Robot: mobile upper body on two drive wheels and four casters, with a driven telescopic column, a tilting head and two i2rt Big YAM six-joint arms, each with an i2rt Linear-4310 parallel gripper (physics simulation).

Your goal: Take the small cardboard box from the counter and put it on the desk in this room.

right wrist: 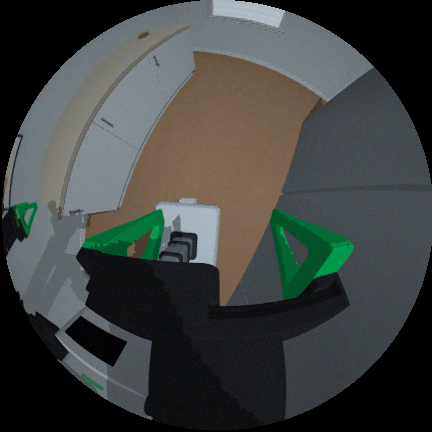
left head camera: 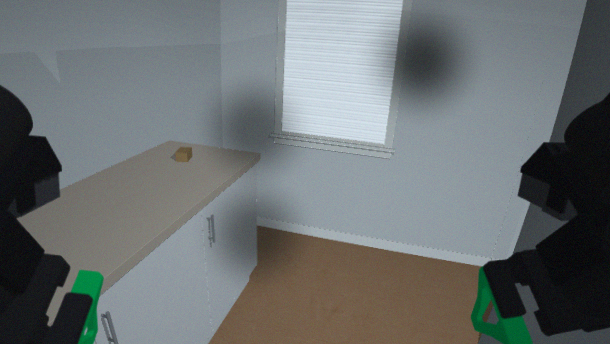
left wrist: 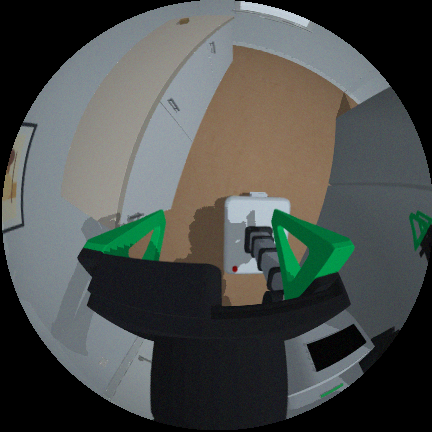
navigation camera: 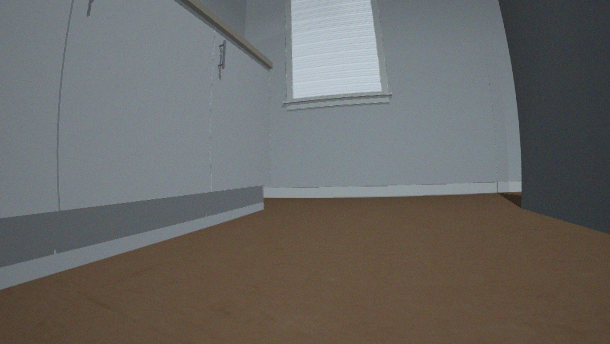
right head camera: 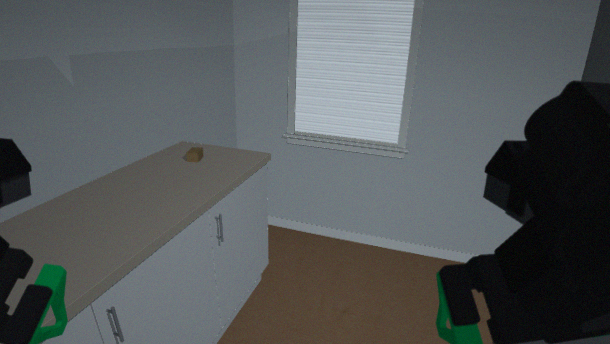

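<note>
The small cardboard box sits near the far end of the beige counter, at the left of both head views. My left gripper is open with nothing between its green fingers; in the head views part of it shows at the lower left. My right gripper is open and empty too; in the head views part of it shows at the lower right. Both are far from the box. The desk does not show as such in these views.
White cabinets with metal handles stand under the counter. A window is in the far wall. A large dark grey surface stands at the right. Brown floor runs between.
</note>
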